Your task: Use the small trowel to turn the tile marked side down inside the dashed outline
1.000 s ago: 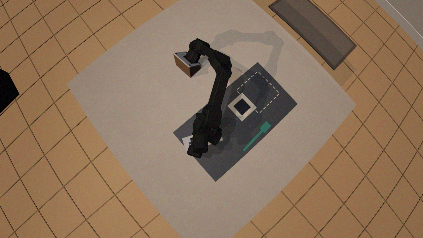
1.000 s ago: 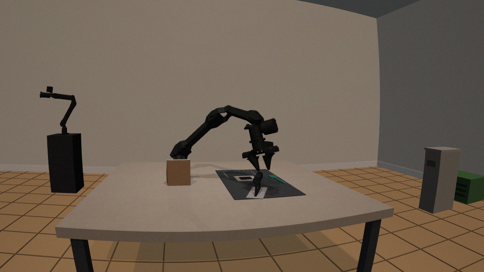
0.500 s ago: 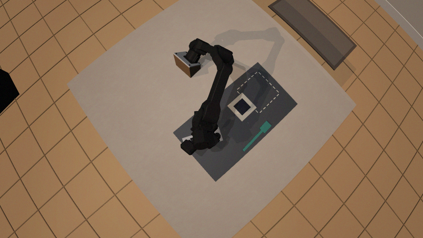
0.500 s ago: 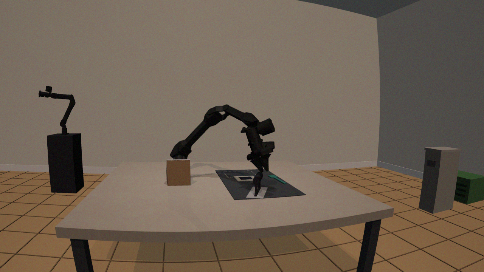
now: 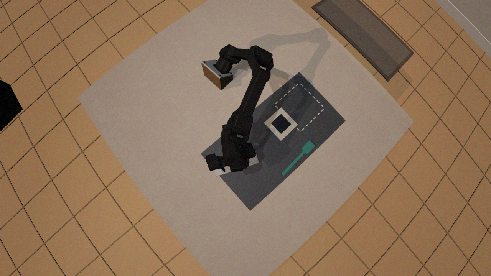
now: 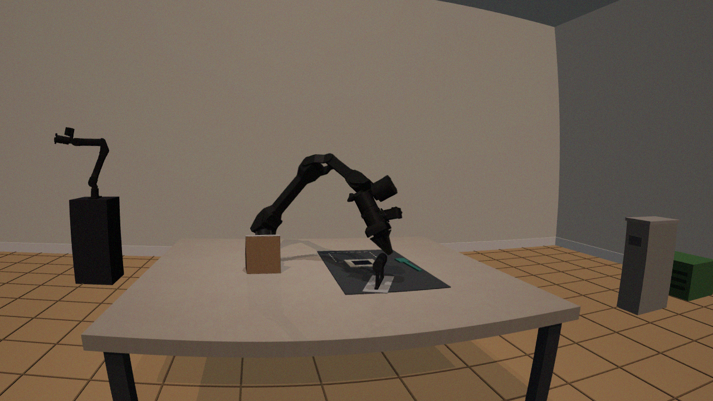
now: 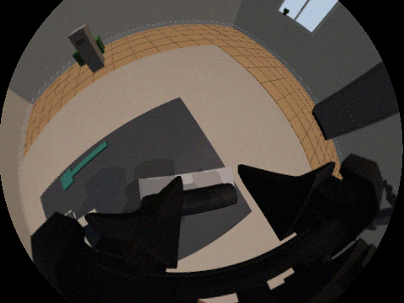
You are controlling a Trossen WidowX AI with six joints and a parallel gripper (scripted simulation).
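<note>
My gripper tip is now 30 mm short of the dark mat, 260 mm to the right of it and 120 mm above it. Also, from my gripper tip: tile (320 mm to the left, 100 mm below); green trowel (170 mm ahead, 280 mm to the left, 100 mm below).
</note>
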